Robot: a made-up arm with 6 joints. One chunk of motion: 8 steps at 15 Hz.
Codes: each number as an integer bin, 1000 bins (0 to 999) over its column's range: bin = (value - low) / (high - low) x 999, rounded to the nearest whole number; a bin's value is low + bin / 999 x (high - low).
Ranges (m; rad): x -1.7..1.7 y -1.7..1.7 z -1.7..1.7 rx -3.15..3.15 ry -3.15..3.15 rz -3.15..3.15
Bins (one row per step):
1: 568 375 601 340 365 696
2: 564 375 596 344 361 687
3: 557 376 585 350 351 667
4: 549 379 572 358 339 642
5: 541 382 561 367 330 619
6: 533 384 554 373 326 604
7: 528 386 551 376 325 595
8: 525 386 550 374 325 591
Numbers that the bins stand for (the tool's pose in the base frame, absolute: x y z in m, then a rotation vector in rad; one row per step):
1: 0.2331 -0.4237 0.3454 -1.0059 -0.8482 1.2392
2: 0.2195 -0.4237 0.3284 -0.9806 -0.8734 1.1824
3: 0.1957 -0.4203 0.2910 -0.9428 -0.9365 1.0563
4: 0.1685 -0.4101 0.2467 -0.8923 -1.0122 0.8986
5: 0.1412 -0.3999 0.2093 -0.8356 -1.0689 0.7536
6: 0.1140 -0.3931 0.1855 -0.7977 -1.0941 0.6590
7: 0.0970 -0.3863 0.1753 -0.7788 -1.1005 0.6023
8: 0.0868 -0.3863 0.1719 -0.7914 -1.1005 0.5770

